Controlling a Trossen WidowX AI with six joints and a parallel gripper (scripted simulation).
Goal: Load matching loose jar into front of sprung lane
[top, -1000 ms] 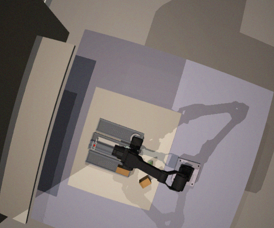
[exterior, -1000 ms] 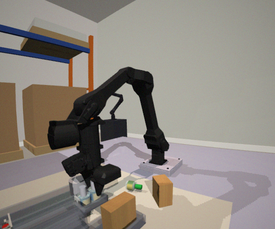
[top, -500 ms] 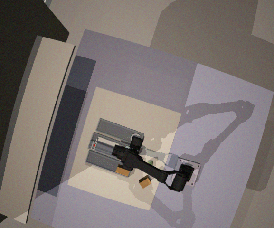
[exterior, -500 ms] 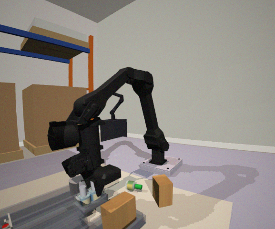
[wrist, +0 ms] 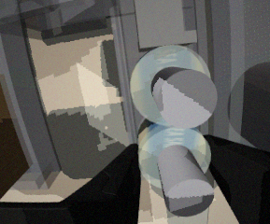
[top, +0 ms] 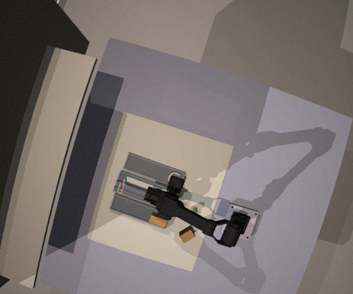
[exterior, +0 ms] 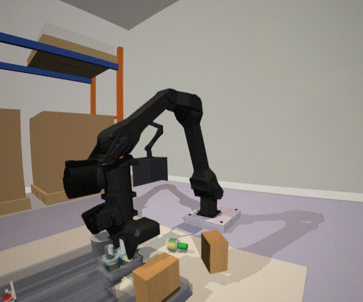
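My gripper tip is now 80 mm to the left of the grey cylinder. From my gripper tip the other things lie so: red mark: 220 mm ahead, 20 mm to the left, 40 mm above.
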